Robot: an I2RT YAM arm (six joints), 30 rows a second.
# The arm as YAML. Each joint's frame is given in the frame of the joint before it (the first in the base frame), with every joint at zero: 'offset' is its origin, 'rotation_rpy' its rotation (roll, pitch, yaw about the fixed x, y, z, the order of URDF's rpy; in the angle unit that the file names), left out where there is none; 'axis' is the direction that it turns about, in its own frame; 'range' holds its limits. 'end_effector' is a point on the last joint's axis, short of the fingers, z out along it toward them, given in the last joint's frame.
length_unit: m
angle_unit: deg
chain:
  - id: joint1
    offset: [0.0, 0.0, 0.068]
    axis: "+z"
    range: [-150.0, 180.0]
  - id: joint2
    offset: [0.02, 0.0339, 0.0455]
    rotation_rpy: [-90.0, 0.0, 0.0]
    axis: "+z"
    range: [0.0, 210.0]
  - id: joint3
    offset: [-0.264, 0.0, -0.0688]
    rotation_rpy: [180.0, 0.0, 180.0]
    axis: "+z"
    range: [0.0, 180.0]
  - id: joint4
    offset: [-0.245, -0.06, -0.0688]
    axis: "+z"
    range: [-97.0, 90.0]
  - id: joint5
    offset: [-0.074, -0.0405, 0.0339]
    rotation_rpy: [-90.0, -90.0, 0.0]
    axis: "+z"
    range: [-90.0, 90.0]
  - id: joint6
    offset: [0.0, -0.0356, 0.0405]
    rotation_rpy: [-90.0, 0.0, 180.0]
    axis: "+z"
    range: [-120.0, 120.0]
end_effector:
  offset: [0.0, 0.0, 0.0]
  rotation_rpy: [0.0, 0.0, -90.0]
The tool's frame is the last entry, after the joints.
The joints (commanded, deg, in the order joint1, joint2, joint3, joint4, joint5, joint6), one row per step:
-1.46 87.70 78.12 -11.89 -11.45 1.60
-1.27 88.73 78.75 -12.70 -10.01 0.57
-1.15 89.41 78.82 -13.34 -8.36 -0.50
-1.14 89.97 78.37 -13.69 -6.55 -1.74
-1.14 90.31 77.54 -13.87 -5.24 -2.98
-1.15 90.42 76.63 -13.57 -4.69 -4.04
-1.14 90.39 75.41 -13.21 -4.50 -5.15
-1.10 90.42 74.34 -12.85 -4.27 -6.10
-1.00 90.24 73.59 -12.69 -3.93 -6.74
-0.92 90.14 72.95 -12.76 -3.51 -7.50
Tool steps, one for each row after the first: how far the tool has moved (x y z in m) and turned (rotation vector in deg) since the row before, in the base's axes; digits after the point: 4 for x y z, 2 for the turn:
0.0041 0.0002 -0.0038 -1.45 1.05 -0.76
0.0025 -0.0003 -0.0049 -1.60 1.11 -0.98
0.0018 -0.0011 -0.0068 -1.85 1.24 -1.12
0.0006 -0.0008 -0.0075 -1.66 1.26 -0.64
-0.0001 -0.0004 -0.0057 -1.18 0.65 -0.02
-0.0009 0.0000 -0.0066 -1.05 0.76 0.36
-0.0007 0.0001 -0.0061 -0.93 0.69 0.29
-0.0013 0.0005 -0.0032 -0.72 0.38 0.11
-0.0012 0.0003 -0.0034 -0.86 0.58 0.09

